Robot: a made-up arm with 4 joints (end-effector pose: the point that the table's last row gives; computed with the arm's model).
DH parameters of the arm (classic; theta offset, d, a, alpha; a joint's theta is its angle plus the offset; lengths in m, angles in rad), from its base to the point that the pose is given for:
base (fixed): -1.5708 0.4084 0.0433 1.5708
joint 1: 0 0.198 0.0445 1.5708
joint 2: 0 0.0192 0.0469 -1.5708
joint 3: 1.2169 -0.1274 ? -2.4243
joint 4: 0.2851 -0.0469 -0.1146 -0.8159
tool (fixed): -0.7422 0.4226 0 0
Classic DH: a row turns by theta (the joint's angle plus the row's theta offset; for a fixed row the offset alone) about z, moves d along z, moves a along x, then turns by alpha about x.
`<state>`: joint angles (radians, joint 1 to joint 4).
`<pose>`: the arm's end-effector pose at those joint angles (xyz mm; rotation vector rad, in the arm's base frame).
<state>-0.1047 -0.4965 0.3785 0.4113</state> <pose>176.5 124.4 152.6 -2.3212 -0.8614 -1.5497</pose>
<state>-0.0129 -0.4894 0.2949 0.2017</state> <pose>221.2 93.7 179.2 -2.3004 -0.9691 -1.7530</pose>
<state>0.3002 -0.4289 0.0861 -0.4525</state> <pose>326.9 -2.8 324.1 1.6395 1.1181 1.9079</pose>
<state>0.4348 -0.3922 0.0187 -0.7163</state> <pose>344.4 -23.0 406.6 1.2954 1.1566 1.8625</pose>
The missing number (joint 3, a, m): 0.0335
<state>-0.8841 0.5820 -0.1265 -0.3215</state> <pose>187.6 -204.5 28.8 -2.4214 1.2230 -1.5644</pose>
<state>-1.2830 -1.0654 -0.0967 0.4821</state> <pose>-103.0 283.3 691.6 -0.7596 -0.2680 -1.1480</pose>
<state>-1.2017 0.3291 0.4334 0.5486</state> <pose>171.2 170.0 141.7 -1.9880 0.7480 -0.9083</pose>
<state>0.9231 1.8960 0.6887 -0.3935</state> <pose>-495.1 -370.3 778.8 0.4478 -0.4709 0.2591</pose>
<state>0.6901 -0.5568 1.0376 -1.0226</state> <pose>237.1 221.4 379.0 -0.2515 1.9287 1.1679</pose>
